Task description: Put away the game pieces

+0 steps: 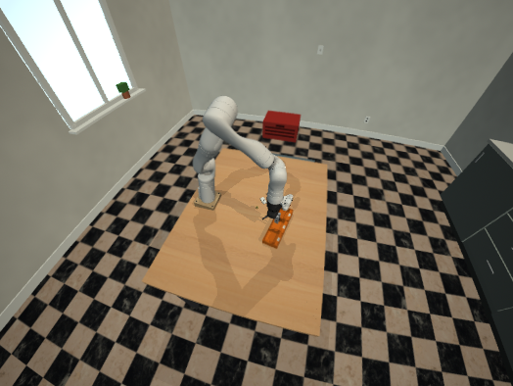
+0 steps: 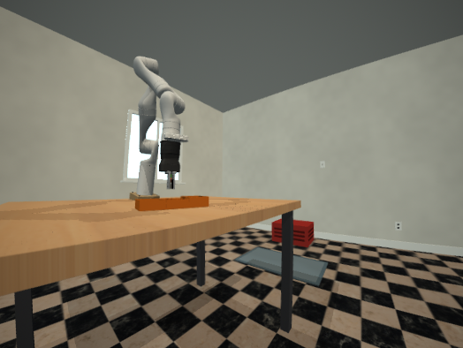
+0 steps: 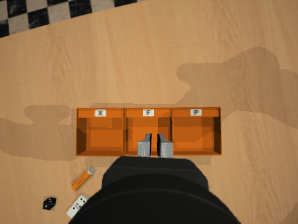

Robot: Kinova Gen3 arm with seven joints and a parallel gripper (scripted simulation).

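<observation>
The orange bin row is 7 cm below my hand, 1 cm to the left of it and 1 cm ahead of it. Round my hand: orange battery (15 cm to the left, 8 cm below, 8 cm behind); brass nut (15 cm behind, 10 cm to the left, 8 cm below); black screw (8 cm below, 8 cm behind, 5 cm to the left).
</observation>
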